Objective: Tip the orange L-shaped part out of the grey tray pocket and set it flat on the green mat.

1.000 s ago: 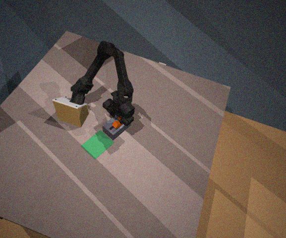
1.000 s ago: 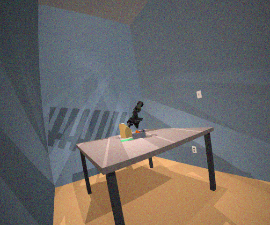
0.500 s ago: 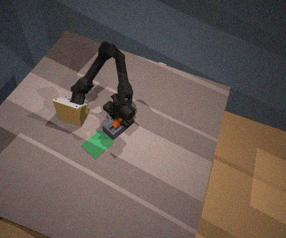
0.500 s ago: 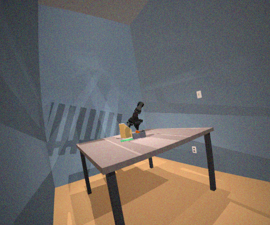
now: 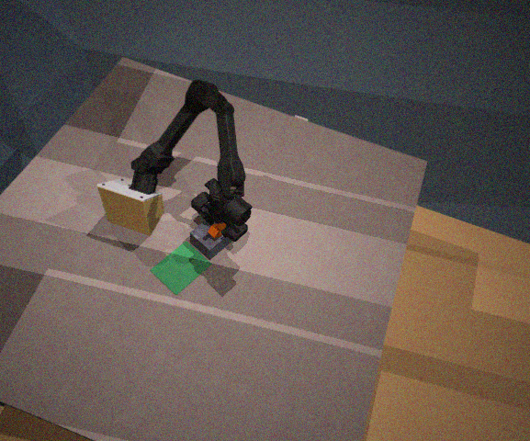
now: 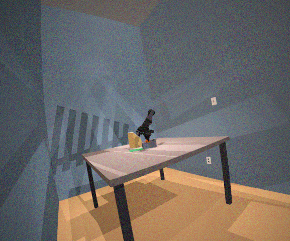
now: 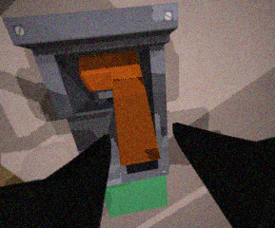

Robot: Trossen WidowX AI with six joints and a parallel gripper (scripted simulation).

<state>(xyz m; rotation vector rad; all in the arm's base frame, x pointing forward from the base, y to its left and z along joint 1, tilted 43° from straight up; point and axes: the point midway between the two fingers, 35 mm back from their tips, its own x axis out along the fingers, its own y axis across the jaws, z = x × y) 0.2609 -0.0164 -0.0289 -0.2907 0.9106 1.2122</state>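
Now: gripper tip 4 cm to the right of the orange L-shaped part and 3 cm above it. Round my gripper tip: green mat (8 cm behind, 12 cm to the right, 9 cm below).
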